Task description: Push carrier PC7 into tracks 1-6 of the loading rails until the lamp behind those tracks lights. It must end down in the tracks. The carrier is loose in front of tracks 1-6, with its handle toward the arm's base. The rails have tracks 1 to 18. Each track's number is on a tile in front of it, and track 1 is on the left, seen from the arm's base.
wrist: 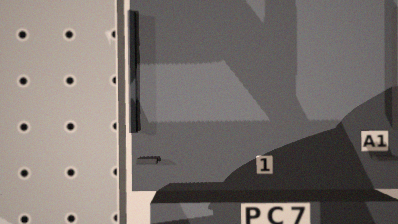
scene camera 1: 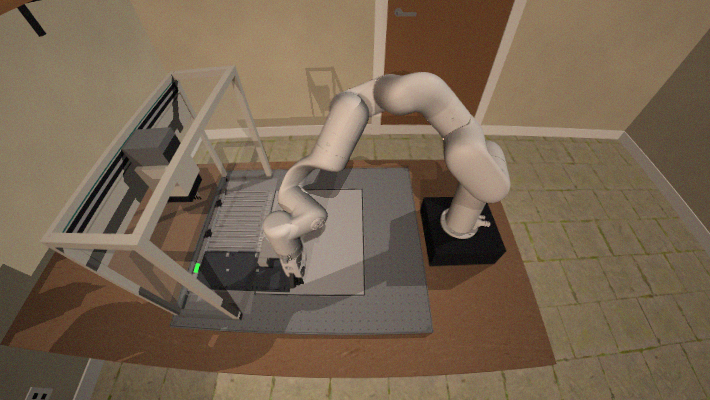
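Note:
Dark carrier PC7 (scene camera 1: pixel 220 270), also (wrist: pixel 225 111).

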